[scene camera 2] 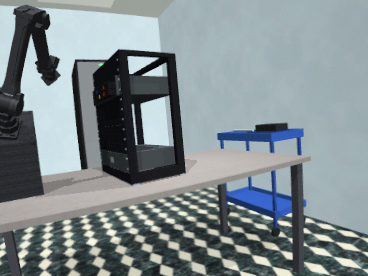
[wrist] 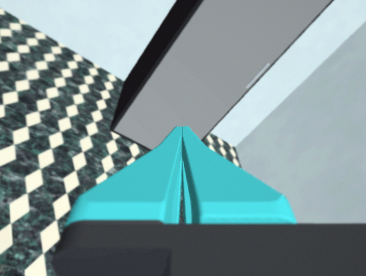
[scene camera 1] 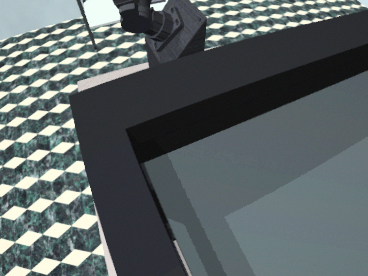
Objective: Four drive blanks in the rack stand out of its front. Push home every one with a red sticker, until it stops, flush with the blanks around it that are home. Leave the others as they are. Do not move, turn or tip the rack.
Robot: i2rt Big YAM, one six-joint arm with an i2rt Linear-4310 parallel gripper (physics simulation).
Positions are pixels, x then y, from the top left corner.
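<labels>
In the wrist view a black rack is out of frame, while the rack can be seen in scene camera 1 (244, 152) and in scene camera 2 (115, 90).
</labels>
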